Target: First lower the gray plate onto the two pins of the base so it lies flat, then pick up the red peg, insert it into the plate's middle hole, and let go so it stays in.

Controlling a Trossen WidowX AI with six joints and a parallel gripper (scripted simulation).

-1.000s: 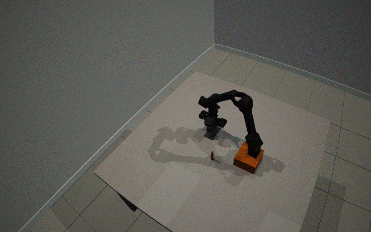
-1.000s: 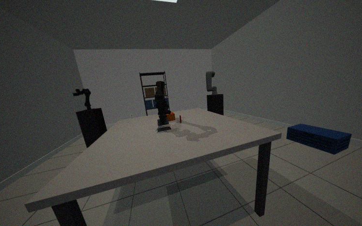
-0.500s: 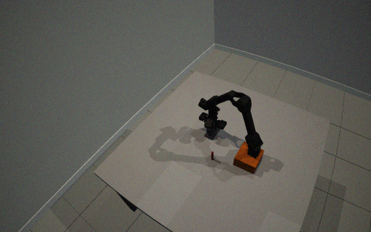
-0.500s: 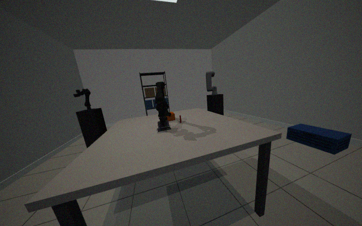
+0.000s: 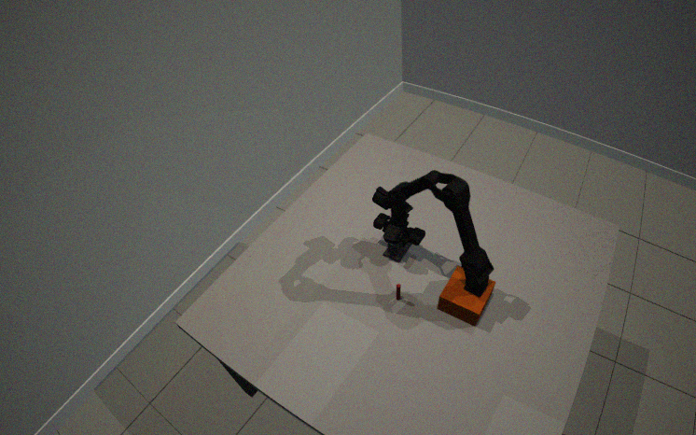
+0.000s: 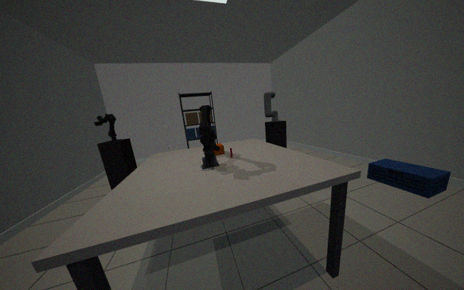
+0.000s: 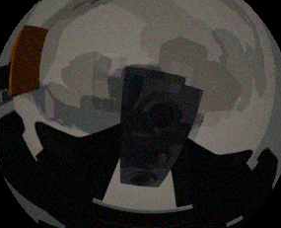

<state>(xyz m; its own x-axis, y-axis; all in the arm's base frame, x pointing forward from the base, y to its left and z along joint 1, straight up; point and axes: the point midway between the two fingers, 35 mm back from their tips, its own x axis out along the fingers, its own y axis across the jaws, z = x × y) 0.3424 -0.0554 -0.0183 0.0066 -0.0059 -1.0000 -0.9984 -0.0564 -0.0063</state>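
Now: the dark base 2 cm below my gripper tip. From my gripper tip the other things lie so: red peg 19 cm to the left, 12 cm behind, 2 cm above; then gray plate 3 cm above.
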